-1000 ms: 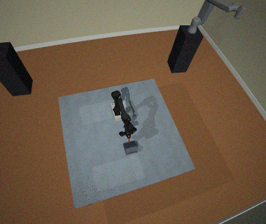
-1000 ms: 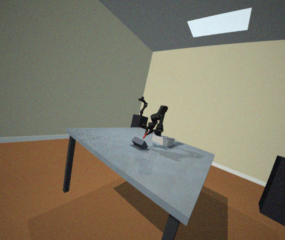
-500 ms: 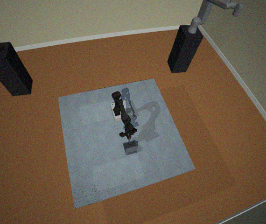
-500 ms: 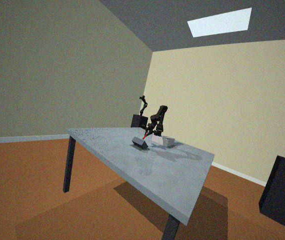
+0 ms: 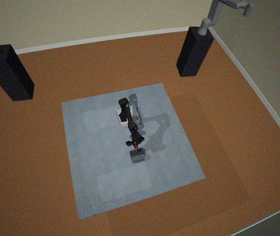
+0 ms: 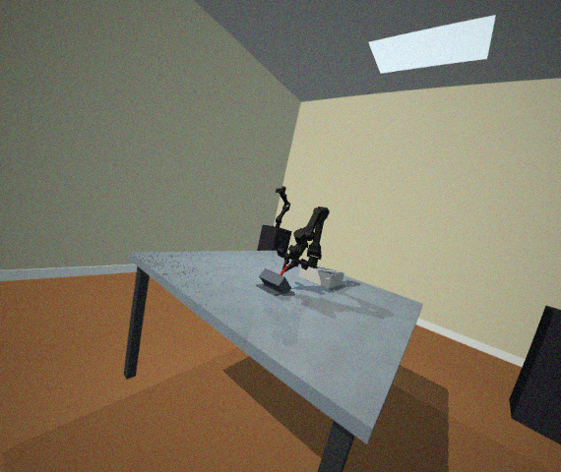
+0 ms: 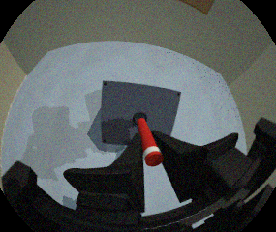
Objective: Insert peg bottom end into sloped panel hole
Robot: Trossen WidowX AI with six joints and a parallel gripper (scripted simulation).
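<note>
The red peg lies 10 mm behind my gripper tip and 10 mm above it. Round my gripper tip: grey sloped panel 60 mm below, 50 mm ahead, 10 mm to the left.
</note>
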